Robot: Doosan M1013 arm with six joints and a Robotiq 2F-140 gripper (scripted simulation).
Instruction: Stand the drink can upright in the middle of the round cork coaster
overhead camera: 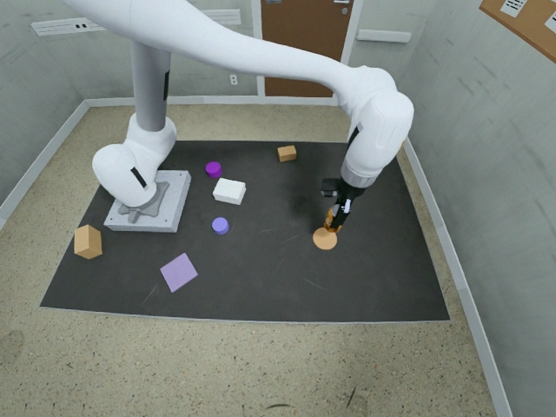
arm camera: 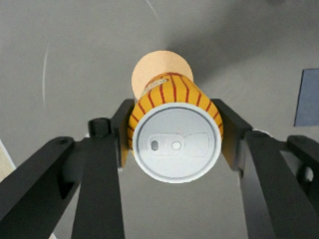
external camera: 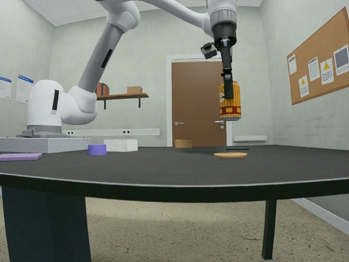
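The round cork coaster is 19 cm below my hand and 1 cm to the right of it. The rest, counted from my hand: drink can (3 cm below); then dark square coaster (26 cm to the left, 19 cm below, 8 cm ahead); then lilac cylinder (45 cm behind, 18 cm below, 1 cm to the left).
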